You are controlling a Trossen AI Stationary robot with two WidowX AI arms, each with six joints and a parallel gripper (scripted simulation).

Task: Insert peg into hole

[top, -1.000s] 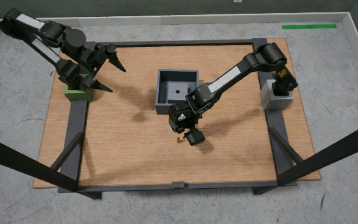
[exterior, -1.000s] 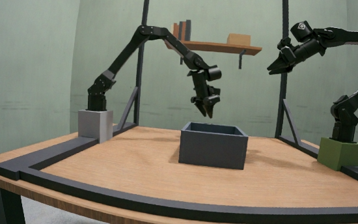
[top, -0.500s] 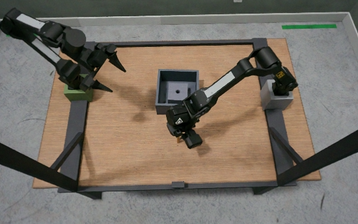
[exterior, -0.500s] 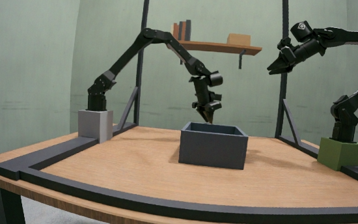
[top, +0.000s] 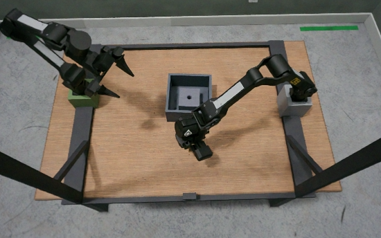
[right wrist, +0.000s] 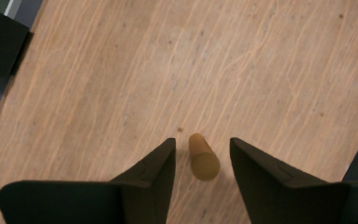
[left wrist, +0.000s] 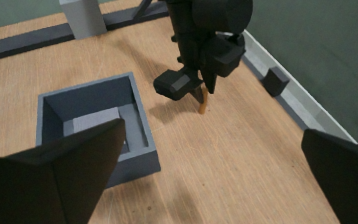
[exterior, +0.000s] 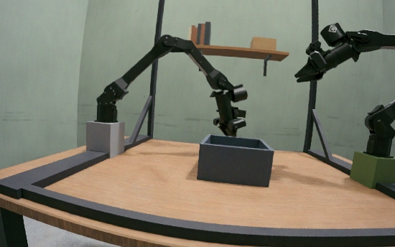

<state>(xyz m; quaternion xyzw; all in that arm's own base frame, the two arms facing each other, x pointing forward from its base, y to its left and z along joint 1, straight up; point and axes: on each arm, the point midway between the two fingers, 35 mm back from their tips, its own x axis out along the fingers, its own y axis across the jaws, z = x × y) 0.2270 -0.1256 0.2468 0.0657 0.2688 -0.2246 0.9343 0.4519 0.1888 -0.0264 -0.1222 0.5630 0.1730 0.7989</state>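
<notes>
Right now my right hand is 50 mm above the peg. Also, from my right hand: grey plate: 220 mm ahead, 50 mm below, 20 mm to the left; box: 220 mm ahead, 60 mm below, 20 mm to the left.
</notes>
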